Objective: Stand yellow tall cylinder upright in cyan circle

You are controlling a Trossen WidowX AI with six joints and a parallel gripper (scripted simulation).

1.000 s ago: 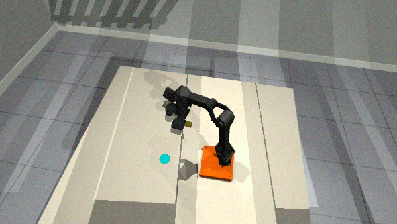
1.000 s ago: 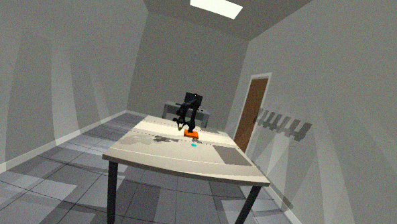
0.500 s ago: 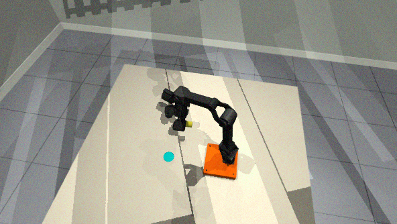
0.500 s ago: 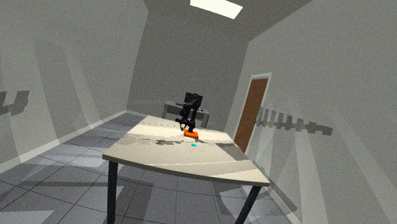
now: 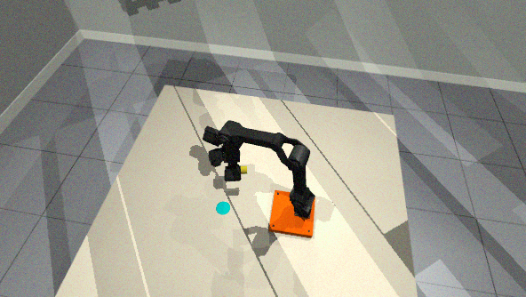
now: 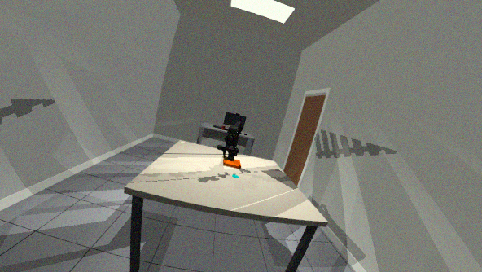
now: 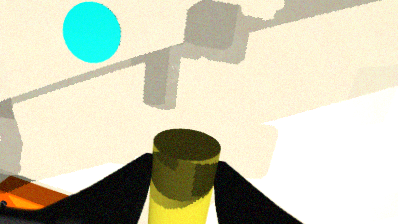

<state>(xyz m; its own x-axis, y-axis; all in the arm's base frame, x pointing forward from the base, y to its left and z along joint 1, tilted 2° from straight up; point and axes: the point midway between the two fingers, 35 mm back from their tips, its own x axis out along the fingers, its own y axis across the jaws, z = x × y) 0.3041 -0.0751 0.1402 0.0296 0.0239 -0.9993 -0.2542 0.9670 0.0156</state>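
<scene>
Right now the yellow tall cylinder is 20 mm behind my gripper tip and 10 mm to the right of it. Also, from my gripper tip: cyan circle: 30 mm ahead, 120 mm to the left, 130 mm below.
</scene>
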